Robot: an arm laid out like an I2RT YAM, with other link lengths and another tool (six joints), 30 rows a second.
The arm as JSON. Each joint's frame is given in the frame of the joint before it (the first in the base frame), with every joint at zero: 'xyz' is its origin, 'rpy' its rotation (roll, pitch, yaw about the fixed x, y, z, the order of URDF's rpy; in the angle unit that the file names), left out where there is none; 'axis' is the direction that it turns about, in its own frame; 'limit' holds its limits. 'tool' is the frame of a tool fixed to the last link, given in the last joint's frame.
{
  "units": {
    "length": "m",
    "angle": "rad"
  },
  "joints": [
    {
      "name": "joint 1",
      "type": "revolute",
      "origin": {
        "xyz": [
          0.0,
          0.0,
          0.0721
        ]
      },
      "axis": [
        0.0,
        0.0,
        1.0
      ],
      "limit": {
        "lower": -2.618,
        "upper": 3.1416
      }
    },
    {
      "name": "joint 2",
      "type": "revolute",
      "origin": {
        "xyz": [
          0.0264,
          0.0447,
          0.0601
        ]
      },
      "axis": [
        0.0,
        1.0,
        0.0
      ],
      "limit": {
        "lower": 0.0,
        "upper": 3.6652
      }
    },
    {
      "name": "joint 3",
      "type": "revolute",
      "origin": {
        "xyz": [
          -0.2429,
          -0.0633,
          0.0
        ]
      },
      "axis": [
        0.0,
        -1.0,
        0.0
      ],
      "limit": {
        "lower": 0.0,
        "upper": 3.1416
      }
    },
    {
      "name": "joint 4",
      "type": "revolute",
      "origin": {
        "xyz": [
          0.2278,
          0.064,
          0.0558
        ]
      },
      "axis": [
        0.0,
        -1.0,
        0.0
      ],
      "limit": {
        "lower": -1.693,
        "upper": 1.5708
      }
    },
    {
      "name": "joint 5",
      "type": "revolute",
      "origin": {
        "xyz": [
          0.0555,
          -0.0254,
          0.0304
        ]
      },
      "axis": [
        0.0,
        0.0,
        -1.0
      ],
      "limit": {
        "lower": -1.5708,
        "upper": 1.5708
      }
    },
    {
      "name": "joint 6",
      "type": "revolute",
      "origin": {
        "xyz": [
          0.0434,
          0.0,
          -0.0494
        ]
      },
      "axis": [
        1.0,
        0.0,
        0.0
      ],
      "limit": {
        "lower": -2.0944,
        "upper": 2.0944
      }
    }
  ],
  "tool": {
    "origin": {
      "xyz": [
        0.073,
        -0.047,
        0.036
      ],
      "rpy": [
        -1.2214,
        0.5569,
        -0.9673
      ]
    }
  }
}
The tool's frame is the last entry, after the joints.
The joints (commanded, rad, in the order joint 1, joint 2, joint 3, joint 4, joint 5, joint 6), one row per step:
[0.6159, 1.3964, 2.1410, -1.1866, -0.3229, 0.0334]
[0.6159, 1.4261, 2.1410, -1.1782, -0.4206, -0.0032]
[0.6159, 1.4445, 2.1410, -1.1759, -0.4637, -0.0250]
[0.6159, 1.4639, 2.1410, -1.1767, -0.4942, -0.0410]
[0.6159, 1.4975, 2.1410, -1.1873, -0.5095, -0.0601]
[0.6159, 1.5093, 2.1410, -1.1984, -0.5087, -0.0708]
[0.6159, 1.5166, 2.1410, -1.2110, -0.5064, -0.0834]
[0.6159, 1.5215, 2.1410, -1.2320, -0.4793, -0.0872]
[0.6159, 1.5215, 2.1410, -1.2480, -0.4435, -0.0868]
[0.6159, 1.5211, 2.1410, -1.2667, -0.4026, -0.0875]
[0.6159, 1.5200, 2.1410, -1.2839, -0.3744, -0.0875]
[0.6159, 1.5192, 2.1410, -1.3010, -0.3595, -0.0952]
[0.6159, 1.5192, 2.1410, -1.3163, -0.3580, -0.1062]
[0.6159, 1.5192, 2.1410, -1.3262, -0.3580, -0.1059]
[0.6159, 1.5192, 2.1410, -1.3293, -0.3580, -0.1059]
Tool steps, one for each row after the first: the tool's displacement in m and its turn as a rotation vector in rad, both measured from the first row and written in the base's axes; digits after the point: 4 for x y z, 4 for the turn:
[0.0020, 0.0179, -0.0047, 0.0052, 0.0135, 0.1028]
[0.0040, 0.0268, -0.0082, 0.0030, 0.0204, 0.1501]
[0.0069, 0.0342, -0.0128, -0.0024, 0.0324, 0.1836]
[0.0144, 0.0426, -0.0232, -0.0263, 0.0593, 0.2048]
[0.0170, 0.0448, -0.0280, -0.0424, 0.0706, 0.2087]
[0.0182, 0.0458, -0.0316, -0.0585, 0.0774, 0.2123]
[0.0203, 0.0434, -0.0365, -0.0852, 0.0902, 0.1910]
[0.0220, 0.0392, -0.0393, -0.1097, 0.0952, 0.1606]
[0.0237, 0.0341, -0.0423, -0.1387, 0.0998, 0.1268]
[0.0242, 0.0302, -0.0447, -0.1606, 0.1060, 0.1036]
[0.0237, 0.0279, -0.0467, -0.1800, 0.1101, 0.0955]
[0.0225, 0.0273, -0.0486, -0.1940, 0.1145, 0.1005]
[0.0217, 0.0268, -0.0501, -0.1992, 0.1230, 0.1008]
[0.0214, 0.0266, -0.0506, -0.2008, 0.1256, 0.1010]

